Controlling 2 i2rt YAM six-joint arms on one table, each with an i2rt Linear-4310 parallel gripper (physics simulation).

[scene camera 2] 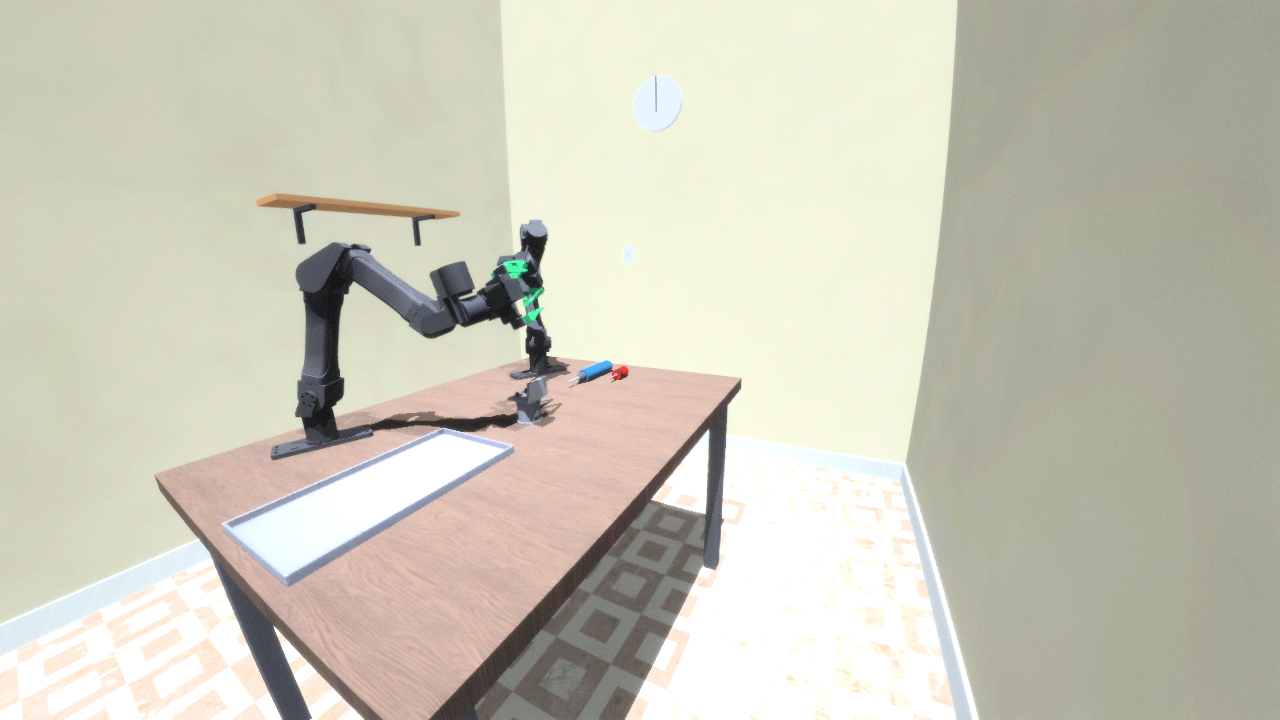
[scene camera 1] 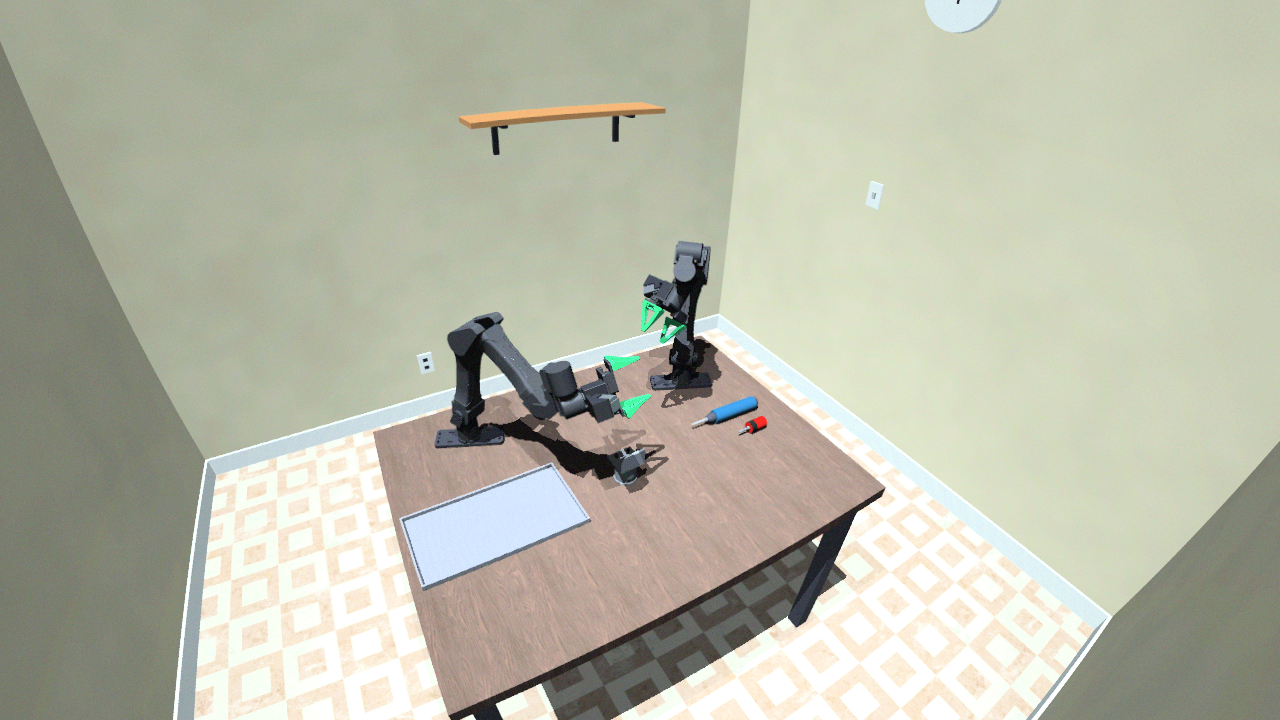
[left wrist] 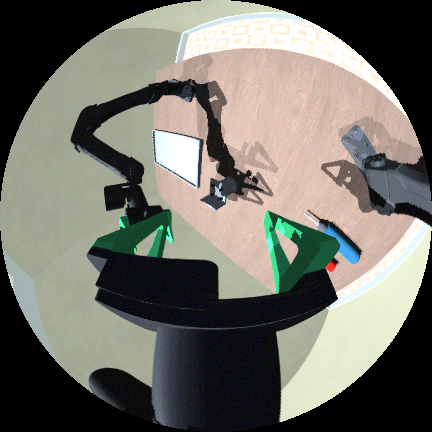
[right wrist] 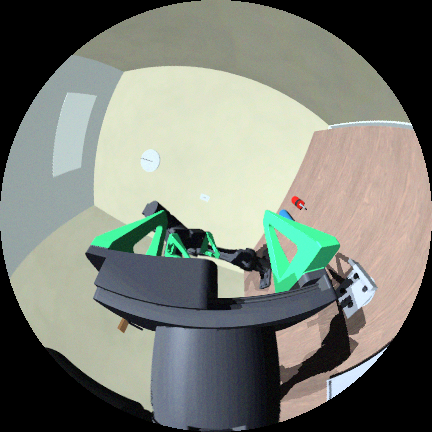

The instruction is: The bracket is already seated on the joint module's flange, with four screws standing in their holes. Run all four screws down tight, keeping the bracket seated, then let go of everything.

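Pixels of known places: left gripper, fingertip midpoint: (scene camera 1: pixel 652 337) (left wrist: pixel 215 216); right gripper, fingertip midpoint: (scene camera 2: pixel 534 289) (scene camera 1: pixel 644 376) (right wrist: pixel 214 215); left arm's base, origin of the base link: (scene camera 2: pixel 539 373) (scene camera 1: pixel 680 382) (left wrist: pixel 371 167) (right wrist: pixel 266 266); right arm's base, origin of the base link: (scene camera 2: pixel 324 442) (scene camera 1: pixel 470 438) (left wrist: pixel 180 88).
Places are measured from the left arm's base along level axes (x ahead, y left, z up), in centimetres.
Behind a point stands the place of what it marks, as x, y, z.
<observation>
The grey joint module with its bracket (scene camera 1: pixel 630 465) @[43.8, -22.1, 7.7] stands near the middle of the wooden table; it also shows in scene camera 2 (scene camera 2: pixel 532 400) @[44.5, -23.6, 6.5], the left wrist view (left wrist: pixel 219 192) @[39.9, -21.9, 6.5] and the right wrist view (right wrist: pixel 356 292) @[40.7, -23.5, 6.6]. The screws are too small to make out. A blue-handled screwdriver (scene camera 1: pixel 726 412) @[20.8, 9.6, 3.4] and a small red driver (scene camera 1: pixel 755 425) @[27.0, 17.0, 2.9] lie to the right of it. My right gripper (scene camera 1: pixel 629 383) @[39.8, -18.7, 32.3] is open and empty, held in the air above and behind the module. My left gripper (scene camera 1: pixel 659 323) @[18.0, -13.5, 29.4] is open and empty, raised high close to its own base.
A flat white tray with a grey rim (scene camera 1: pixel 493 523) @[53.7, -56.9, 0.4] lies on the table's left part. The right arm's base (scene camera 1: pixel 467 435) @[24.7, -66.1, 3.9] stands at the back left, the left arm's base (scene camera 1: pixel 682 379) @[3.1, -0.4, 3.5] at the back right. Walls are close behind.
</observation>
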